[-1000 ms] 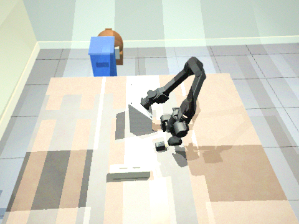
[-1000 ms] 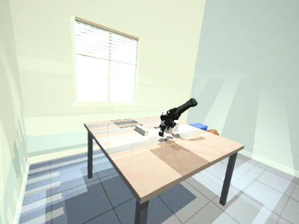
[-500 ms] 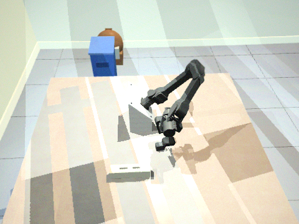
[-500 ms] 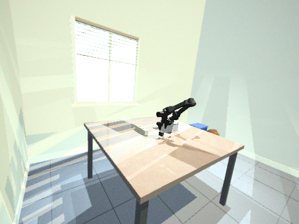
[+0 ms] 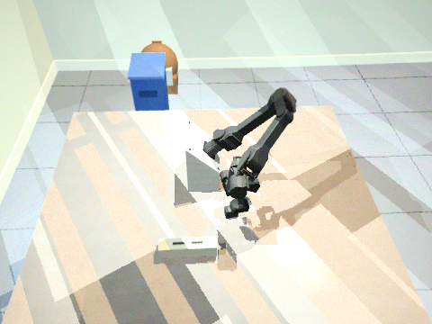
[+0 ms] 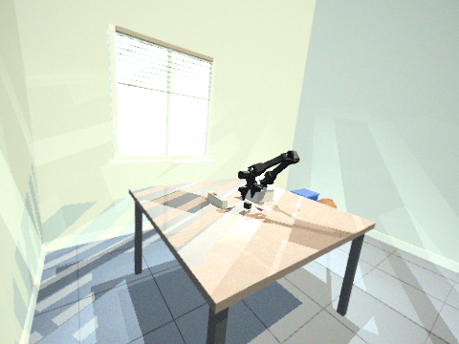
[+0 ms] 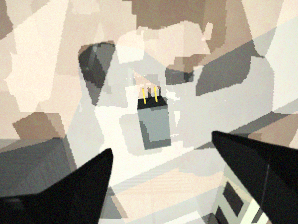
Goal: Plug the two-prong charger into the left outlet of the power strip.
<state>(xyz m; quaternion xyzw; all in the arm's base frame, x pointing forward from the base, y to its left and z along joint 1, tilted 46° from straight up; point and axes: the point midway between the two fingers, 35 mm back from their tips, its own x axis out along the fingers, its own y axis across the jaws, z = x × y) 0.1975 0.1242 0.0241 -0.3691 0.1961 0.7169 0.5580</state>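
Right now my gripper tip is 4 cm above the dark charger, 2 cm to the right of it and 1 cm past it.
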